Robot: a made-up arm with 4 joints.
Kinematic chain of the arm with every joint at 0, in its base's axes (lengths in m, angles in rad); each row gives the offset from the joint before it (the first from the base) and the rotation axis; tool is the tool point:
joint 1: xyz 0 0 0.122 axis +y
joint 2: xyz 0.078 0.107 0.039 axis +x
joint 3: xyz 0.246 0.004 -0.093 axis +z
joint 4: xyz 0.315 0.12 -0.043 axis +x
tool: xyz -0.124 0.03 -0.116
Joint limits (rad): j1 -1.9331..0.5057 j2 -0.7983..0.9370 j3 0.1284..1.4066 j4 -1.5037..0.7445
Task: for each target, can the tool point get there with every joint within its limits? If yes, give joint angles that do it. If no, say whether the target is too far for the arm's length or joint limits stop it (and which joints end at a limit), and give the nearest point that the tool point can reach.
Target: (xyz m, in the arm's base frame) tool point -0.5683 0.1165 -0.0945
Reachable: no: joint limits stop it (at a limit: joint 1, joint 2, joint 3, joint 4) | nearest point -0.0080 0.1225 -0.1764 | short by 0.566 m
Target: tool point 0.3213 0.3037 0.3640
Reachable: yes | joints -1.3311 -0.1913 0.9440 0.0342
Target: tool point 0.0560 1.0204 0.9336
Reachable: no: too far | nearest point 0.0338 0.4259 0.6123 | short by 0.676 m
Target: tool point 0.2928 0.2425 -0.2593
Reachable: yes | joints 0.3176 -0.3013 0.6598 -0.1961
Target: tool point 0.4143 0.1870 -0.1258
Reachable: yes | joints -0.1345 -0.5372 0.6762 0.0250
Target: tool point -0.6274 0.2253 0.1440
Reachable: no: joint limits stop it (at a limit: joint 1, joint 2, joint 4) | nearest point -0.2436 0.4419 0.3263 | short by 0.477 m
